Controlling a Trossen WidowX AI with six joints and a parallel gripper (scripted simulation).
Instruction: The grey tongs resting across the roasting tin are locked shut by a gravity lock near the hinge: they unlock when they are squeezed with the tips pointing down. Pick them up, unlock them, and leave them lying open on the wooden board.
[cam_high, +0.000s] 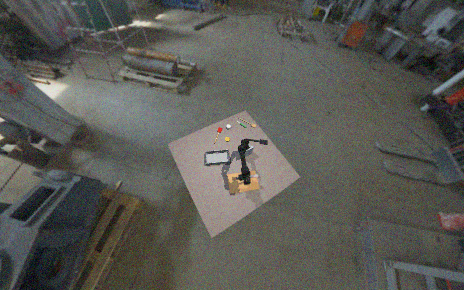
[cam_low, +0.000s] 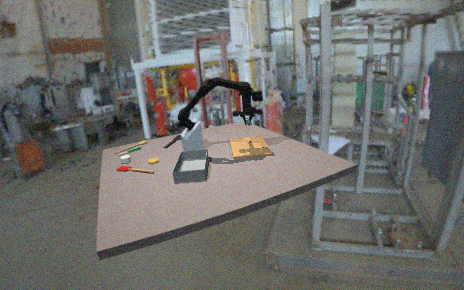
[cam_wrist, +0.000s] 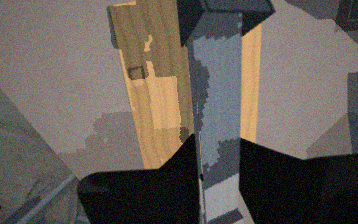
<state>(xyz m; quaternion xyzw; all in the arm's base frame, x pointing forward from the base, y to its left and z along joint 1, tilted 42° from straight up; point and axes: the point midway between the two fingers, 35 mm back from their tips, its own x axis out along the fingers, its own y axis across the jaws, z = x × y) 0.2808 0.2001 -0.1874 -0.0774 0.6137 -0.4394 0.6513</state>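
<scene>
My gripper tip is 1 cm past the wooden board, 1 cm to the right of it and 15 cm above it. Round my gripper tip: red-headed tool: 18 cm behind, 74 cm to the right, 15 cm below; roasting tin: 5 cm ahead, 44 cm to the right, 13 cm below.
</scene>
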